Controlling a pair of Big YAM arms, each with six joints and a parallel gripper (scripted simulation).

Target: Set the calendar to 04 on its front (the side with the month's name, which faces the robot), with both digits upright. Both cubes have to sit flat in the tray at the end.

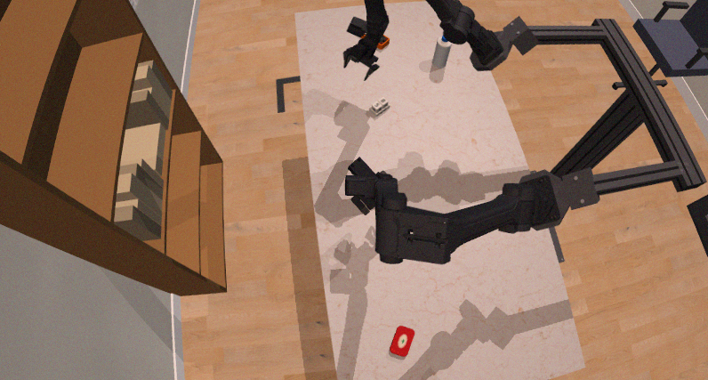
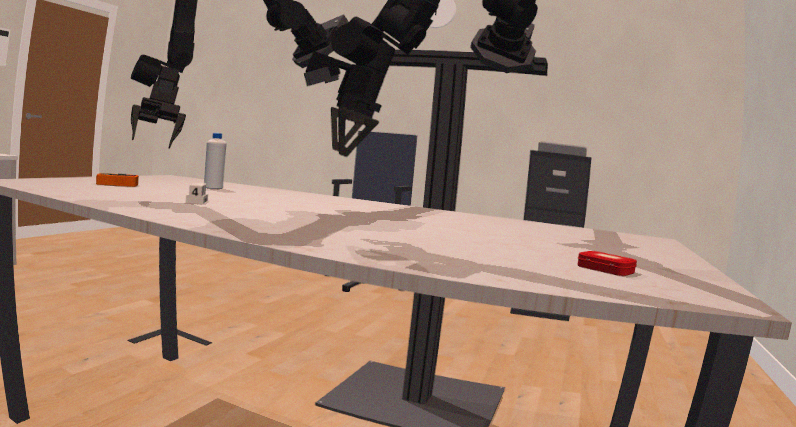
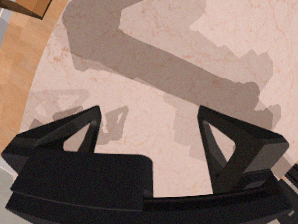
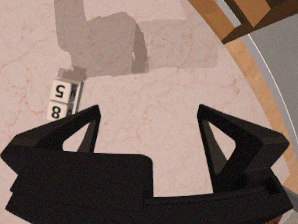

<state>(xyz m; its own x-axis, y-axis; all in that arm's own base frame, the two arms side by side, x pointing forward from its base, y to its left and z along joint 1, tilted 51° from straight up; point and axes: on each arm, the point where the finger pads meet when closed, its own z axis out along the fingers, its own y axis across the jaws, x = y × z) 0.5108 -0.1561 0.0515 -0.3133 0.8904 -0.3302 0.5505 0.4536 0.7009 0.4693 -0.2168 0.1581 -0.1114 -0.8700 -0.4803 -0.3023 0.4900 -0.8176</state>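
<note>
Now: the white cube 11 cm below my right hand, 10 cm to the left of it and 8 cm behind it. Also, from my right hand: red tin 99 cm to the left, 12 cm below, 4 cm behind; white calendar tray 13 cm below, 9 cm to the left, 9 cm behind; white bottle 40 cm behind, 15 cm to the right, 6 cm below.
</note>
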